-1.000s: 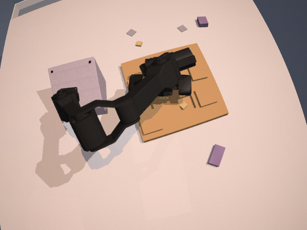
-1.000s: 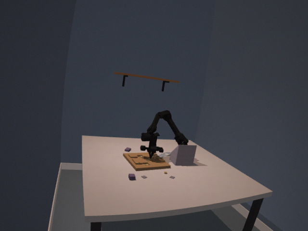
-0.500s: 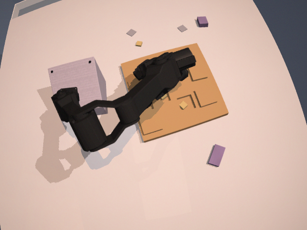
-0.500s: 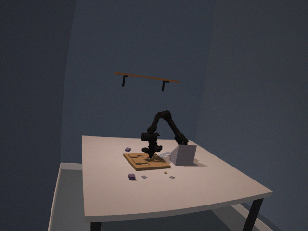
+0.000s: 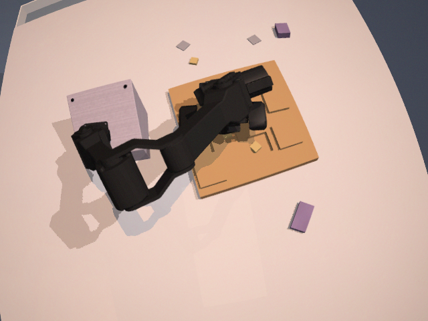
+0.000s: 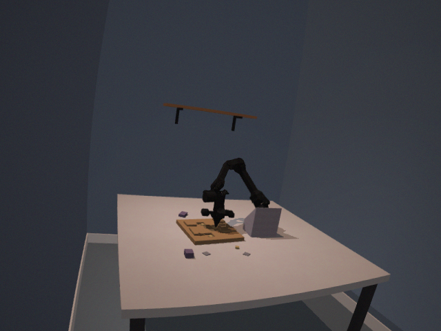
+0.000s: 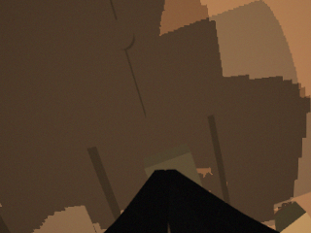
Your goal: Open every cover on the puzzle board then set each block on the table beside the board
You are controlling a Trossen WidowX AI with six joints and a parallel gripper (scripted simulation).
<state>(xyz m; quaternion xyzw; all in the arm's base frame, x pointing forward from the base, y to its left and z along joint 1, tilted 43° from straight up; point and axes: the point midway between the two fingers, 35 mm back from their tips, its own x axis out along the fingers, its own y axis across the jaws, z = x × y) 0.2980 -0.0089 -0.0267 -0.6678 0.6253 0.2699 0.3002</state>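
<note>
Now: the orange puzzle board 50 mm ahead of my gripper tip and 10 mm to the left of it. Also, from my gripper tip: flat purple block (220 mm to the right, 170 mm ahead, 10 mm below).
</note>
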